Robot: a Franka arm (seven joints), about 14 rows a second.
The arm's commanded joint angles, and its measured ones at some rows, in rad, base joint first. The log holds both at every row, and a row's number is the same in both.
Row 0, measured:
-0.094, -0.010, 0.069, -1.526, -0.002, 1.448, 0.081
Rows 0 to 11, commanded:
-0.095, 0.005, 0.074, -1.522, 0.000, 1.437, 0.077
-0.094, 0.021, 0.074, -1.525, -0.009, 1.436, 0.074
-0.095, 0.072, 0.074, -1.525, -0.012, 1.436, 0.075
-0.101, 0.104, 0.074, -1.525, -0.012, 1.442, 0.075
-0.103, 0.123, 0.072, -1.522, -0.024, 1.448, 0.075
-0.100, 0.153, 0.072, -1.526, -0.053, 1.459, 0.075
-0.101, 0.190, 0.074, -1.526, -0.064, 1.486, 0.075
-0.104, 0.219, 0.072, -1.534, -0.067, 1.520, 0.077
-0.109, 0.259, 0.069, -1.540, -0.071, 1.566, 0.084
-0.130, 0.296, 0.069, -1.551, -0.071, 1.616, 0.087
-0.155, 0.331, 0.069, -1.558, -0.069, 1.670, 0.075
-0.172, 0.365, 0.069, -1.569, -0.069, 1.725, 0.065
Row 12, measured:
-0.126, 0.308, 0.058, -1.568, -0.051, 1.661, 0.079
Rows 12 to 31, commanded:
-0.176, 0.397, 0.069, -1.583, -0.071, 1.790, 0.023
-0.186, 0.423, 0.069, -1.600, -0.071, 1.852, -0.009
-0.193, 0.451, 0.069, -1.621, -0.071, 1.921, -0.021
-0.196, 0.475, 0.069, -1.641, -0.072, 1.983, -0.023
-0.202, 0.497, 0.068, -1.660, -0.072, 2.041, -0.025
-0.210, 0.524, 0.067, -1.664, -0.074, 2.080, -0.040
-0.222, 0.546, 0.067, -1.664, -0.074, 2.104, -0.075
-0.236, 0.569, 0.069, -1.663, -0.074, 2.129, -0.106
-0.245, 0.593, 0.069, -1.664, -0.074, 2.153, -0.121
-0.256, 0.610, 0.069, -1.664, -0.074, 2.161, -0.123
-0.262, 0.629, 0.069, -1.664, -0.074, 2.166, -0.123
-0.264, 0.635, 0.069, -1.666, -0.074, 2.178, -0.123
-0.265, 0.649, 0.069, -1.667, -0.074, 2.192, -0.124
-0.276, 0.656, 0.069, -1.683, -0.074, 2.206, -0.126
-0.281, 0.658, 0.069, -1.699, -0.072, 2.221, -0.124
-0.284, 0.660, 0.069, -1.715, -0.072, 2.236, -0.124
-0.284, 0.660, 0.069, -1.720, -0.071, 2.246, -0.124
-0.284, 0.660, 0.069, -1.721, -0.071, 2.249, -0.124
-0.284, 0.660, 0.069, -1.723, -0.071, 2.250, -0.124
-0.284, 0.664, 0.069, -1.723, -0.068, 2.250, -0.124
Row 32, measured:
-0.265, 0.670, 0.052, -1.709, -0.053, 2.238, -0.118
